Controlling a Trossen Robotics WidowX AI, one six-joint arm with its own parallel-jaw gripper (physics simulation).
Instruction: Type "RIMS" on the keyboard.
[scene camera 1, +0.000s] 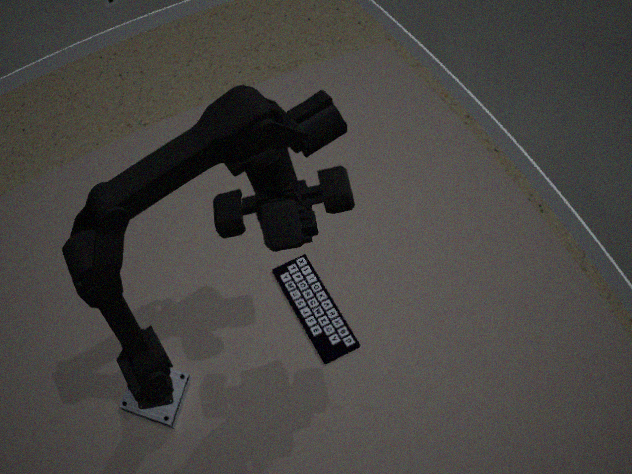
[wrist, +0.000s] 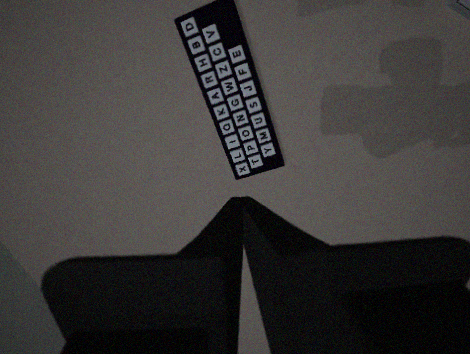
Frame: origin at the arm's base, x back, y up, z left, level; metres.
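Seen in the pictures: gripper, fingertip midpoint: (wrist: 240, 206); arm's base, link origin: (scene camera 1: 153, 390).
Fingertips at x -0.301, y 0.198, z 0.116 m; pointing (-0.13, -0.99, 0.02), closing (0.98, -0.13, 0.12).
Offsets run from my fingertips to a thing's top centre. "spot": to the spot under its first point. Level surfaces: height alone.
A black keyboard @[spot: dy -0.214, dx -0.019, dz -0.122 m] (scene camera 1: 331, 353) (wrist: 229, 22) with white letter keys in three rows lies flat on the table. The R key @[dy -0.209, dx -0.041, dz -0.051 m] (scene camera 1: 331, 313) (wrist: 209, 79) is between H and A, and the I key @[dy -0.209, dx -0.025, dz +0.028 m] (scene camera 1: 310, 278) (wrist: 231, 141) is between Q and L in the same outer row. The M key @[dy -0.209, dx +0.016, dz +0.024 m] (scene camera 1: 289, 285) (wrist: 262, 135) and the S key @[dy -0.209, dx +0.007, dz -0.015 m] (scene camera 1: 300, 303) (wrist: 253, 105) are in the opposite outer row. My gripper (wrist: 240, 206) is shut and empty, raised above the table. In the wrist view its tips appear just below the X-key end; in the scene view they are hidden.
The arm's grey base plate (scene camera 1: 179, 390) is at the lower left of the scene view. Shadows of the arm fall on the table @[dy -0.225 m] (scene camera 1: 433, 306) (wrist: 125, 150) between the base and the keyboard and below them. A speckled tan strip (scene camera 1: 153, 66) runs along the table's far side.
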